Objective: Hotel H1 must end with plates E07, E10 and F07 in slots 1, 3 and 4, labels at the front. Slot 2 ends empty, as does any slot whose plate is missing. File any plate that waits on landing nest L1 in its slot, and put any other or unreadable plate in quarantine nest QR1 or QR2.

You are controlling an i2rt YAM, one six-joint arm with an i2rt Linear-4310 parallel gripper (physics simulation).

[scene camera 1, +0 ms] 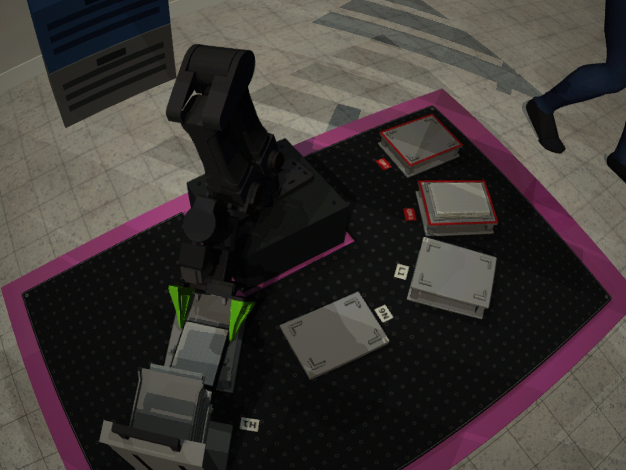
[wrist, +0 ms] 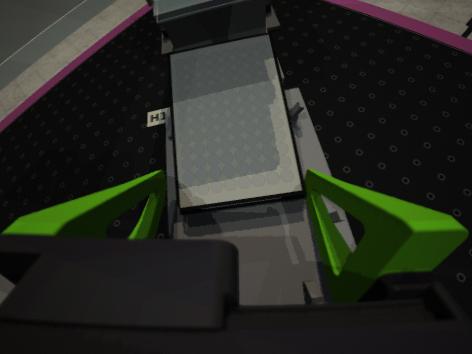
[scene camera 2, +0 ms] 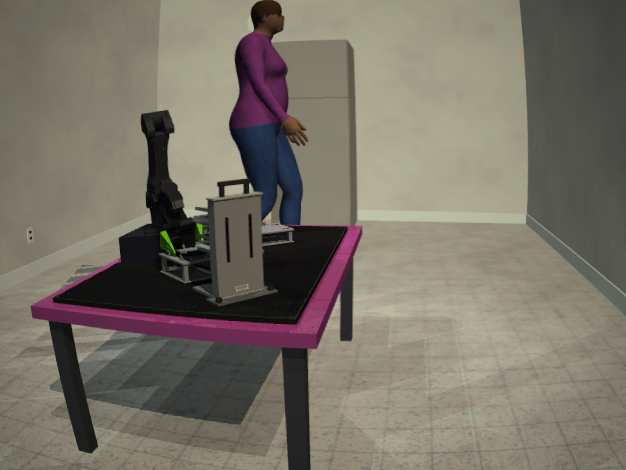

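Observation:
A pale lidded plate with rows of round wells lies flat on a grey stand in front of hotel H1. Its label cannot be read. My gripper is open, its green fingers on either side of the plate's near end, with a small gap at the left finger in the wrist view. The hotel's slots and their contents cannot be told apart. Landing nest L1 holds no plate. One red-rimmed quarantine nest holds a pale plate; the other red-rimmed nest is empty.
A low grey nest marked N6 is empty and lies between the hotel and L1. The arm's black base block stands behind it. A black mat covers the magenta table. A person stands behind the table.

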